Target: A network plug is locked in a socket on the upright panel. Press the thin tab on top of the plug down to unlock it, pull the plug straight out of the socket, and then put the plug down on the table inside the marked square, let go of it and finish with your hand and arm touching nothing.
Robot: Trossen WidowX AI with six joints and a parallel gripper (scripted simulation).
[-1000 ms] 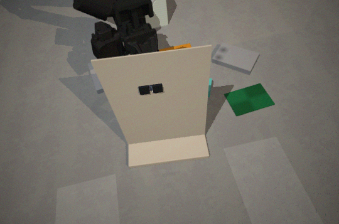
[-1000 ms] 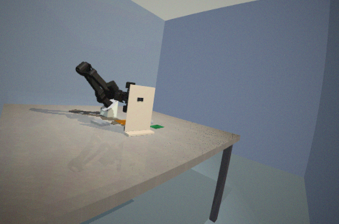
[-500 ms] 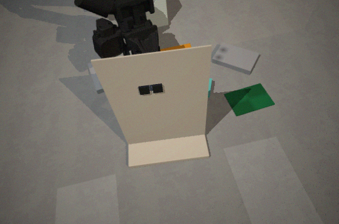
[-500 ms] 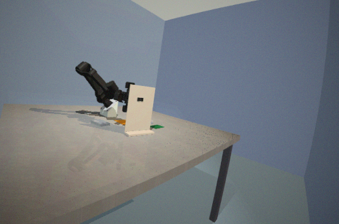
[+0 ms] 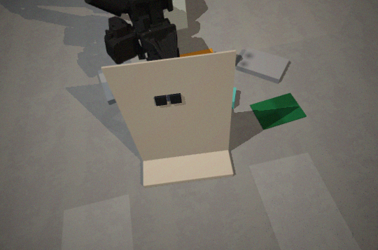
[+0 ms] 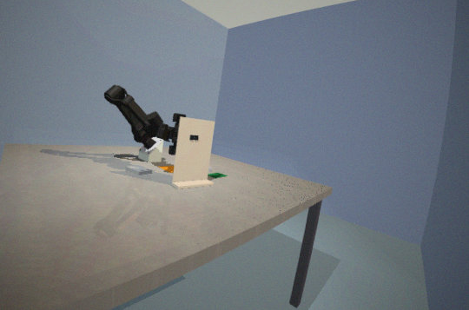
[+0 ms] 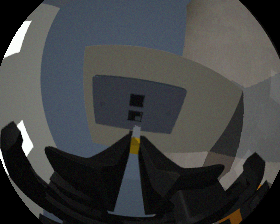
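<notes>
The orange marked square lies 19 cm behind my gripper tip, 5 cm to the left of it and 19 cm below it. From my gripper tip the other things lie so: green square (3 cm behind, 21 cm to the left, 19 cm below); beige upright panel (5 cm ahead, 1 cm to the right, 7 cm below); teal piece (8 cm behind, 11 cm to the left, 18 cm below).
</notes>
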